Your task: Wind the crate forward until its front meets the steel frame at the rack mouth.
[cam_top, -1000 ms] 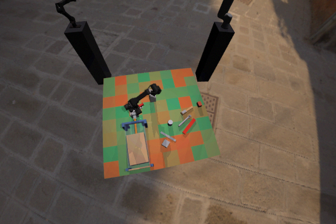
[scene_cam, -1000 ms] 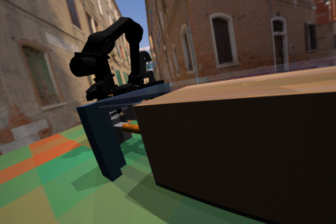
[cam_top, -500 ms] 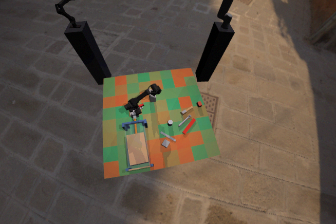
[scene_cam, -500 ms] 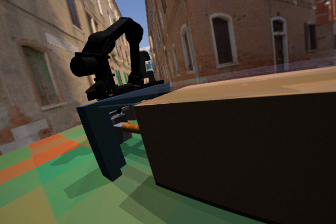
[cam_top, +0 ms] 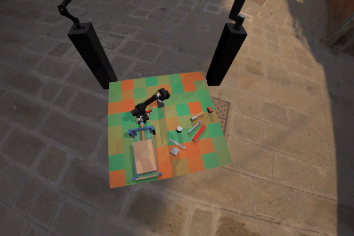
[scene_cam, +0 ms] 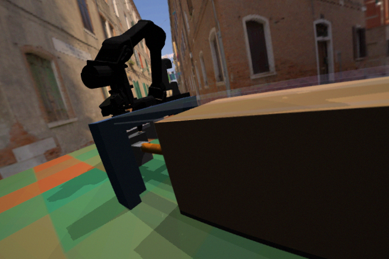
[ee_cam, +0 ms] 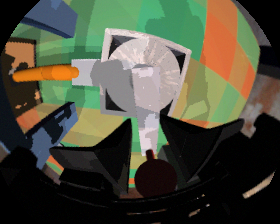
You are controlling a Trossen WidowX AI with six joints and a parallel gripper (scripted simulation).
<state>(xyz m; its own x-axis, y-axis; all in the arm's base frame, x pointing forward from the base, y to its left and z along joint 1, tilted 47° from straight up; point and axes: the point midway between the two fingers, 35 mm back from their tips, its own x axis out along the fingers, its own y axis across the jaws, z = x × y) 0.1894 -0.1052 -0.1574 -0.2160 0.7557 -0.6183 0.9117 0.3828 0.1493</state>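
The grey winch handle lies 10 mm behind my gripper tip, 10 mm to the left of it and 10 mm above it. The rest, counted from my gripper tip: red knob: 20 mm behind, 50 mm to the left, 40 mm above; grey winch: 50 mm to the right, 60 mm below; round puck: 170 mm ahead, 370 mm to the left, 60 mm below.
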